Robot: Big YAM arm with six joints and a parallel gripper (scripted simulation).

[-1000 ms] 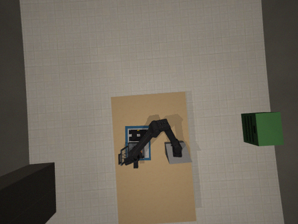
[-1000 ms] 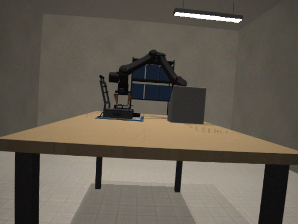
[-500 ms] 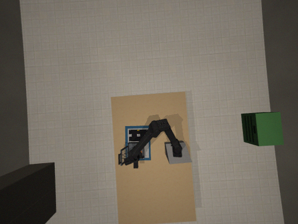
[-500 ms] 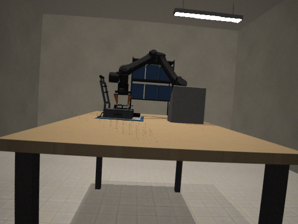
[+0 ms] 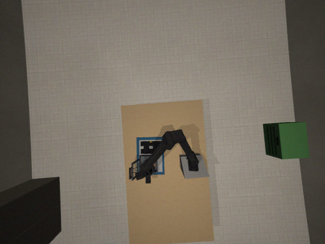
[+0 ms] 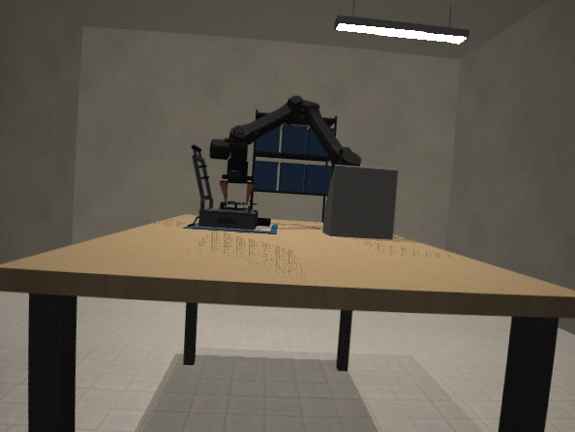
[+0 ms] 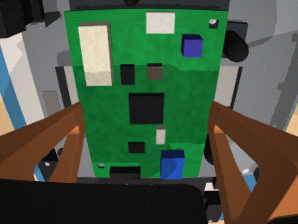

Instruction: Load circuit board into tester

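My hand is right at the green circuit board. Also, from my hand: black latch hook: 6 cm to the left, 6 cm behind; dark pin plate: 2 cm below, 1 cm to the left, 1 cm ahead; tester lid: 13 cm ahead, 9 cm above.
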